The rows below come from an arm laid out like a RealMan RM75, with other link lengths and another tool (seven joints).
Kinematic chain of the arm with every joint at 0, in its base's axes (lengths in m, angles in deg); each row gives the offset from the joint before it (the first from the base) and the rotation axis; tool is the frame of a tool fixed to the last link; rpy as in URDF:
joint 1: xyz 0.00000 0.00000 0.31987 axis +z
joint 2: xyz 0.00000 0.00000 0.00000 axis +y
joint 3: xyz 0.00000 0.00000 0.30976 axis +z
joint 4: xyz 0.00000 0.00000 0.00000 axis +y
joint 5: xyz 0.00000 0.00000 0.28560 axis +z
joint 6: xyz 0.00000 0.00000 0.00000 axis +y
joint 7: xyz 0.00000 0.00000 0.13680 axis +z
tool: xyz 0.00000 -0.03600 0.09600 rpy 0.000 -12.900 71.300
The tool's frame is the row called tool.
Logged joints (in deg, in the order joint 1, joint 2, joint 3, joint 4, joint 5, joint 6, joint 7), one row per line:
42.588, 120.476, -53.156, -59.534, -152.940, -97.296, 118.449
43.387, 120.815, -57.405, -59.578, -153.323, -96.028, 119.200
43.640, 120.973, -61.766, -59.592, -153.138, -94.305, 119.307
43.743, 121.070, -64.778, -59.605, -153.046, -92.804, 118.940
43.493, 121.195, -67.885, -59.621, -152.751, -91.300, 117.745
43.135, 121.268, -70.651, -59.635, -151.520, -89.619, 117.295
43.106, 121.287, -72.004, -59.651, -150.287, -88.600, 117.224
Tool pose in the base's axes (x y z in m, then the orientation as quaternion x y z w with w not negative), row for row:
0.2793, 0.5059, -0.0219, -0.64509, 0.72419, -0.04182, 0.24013
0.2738, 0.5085, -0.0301, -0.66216, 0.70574, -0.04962, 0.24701
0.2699, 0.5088, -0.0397, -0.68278, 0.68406, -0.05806, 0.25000
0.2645, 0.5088, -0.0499, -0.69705, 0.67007, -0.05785, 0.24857
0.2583, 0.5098, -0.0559, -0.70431, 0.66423, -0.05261, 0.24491
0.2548, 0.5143, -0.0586, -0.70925, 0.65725, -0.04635, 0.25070
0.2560, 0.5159, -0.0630, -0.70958, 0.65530, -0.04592, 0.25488
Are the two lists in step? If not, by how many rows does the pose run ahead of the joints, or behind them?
The pose runs 2 rows ahead of the joints: the pose in row i belongs to the joints in row i + 2.
